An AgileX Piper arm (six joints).
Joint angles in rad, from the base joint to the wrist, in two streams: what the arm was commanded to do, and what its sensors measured. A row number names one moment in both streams.
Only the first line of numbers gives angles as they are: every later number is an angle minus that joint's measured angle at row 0.
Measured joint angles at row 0:
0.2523, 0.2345, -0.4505, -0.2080, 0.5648, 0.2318
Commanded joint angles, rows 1 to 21:
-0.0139, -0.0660, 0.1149, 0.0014, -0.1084, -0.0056
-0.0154, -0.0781, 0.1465, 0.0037, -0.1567, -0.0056
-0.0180, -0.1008, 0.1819, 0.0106, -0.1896, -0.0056
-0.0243, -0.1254, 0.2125, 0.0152, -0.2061, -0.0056
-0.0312, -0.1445, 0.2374, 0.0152, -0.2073, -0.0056
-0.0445, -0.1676, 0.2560, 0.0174, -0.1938, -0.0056
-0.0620, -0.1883, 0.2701, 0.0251, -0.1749, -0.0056
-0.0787, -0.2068, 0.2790, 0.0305, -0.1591, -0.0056
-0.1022, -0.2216, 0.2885, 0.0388, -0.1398, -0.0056
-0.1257, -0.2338, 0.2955, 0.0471, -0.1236, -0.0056
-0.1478, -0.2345, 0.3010, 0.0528, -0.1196, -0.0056
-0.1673, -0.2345, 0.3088, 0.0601, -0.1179, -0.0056
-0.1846, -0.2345, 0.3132, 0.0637, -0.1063, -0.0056
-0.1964, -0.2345, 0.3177, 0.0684, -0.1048, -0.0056
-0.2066, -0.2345, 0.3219, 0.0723, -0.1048, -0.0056
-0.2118, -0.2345, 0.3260, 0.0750, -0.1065, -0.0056
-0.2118, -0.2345, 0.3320, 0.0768, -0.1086, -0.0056
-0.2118, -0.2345, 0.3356, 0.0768, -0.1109, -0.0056
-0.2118, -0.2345, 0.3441, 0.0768, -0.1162, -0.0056
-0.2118, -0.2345, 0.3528, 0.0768, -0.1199, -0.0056
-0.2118, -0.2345, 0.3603, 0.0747, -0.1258, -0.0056
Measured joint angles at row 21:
-0.2051, -0.2273, 0.3312, 0.0722, -0.1079, 0.0000
